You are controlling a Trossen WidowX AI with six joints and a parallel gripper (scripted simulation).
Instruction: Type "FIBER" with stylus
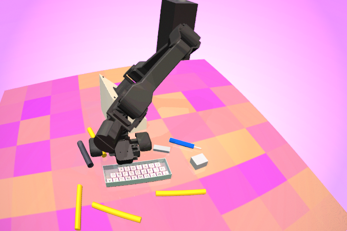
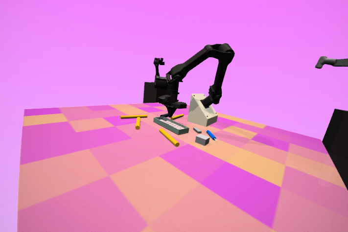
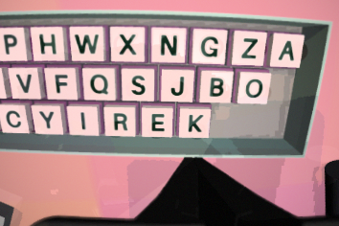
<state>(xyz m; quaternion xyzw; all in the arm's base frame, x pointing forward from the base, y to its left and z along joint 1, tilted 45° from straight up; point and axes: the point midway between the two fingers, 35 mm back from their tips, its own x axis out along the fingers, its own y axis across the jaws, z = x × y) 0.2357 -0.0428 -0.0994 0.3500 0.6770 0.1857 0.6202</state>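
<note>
My gripper tip is now 270 mm to the right of the blue stylus, 30 mm above it and 10 mm short of it. From my gripper tip the other things lie so: grey block 250 mm to the left, 90 mm ahead, 20 mm below; then dark grey rod 100 mm to the right, 100 mm behind, 30 mm below.
</note>
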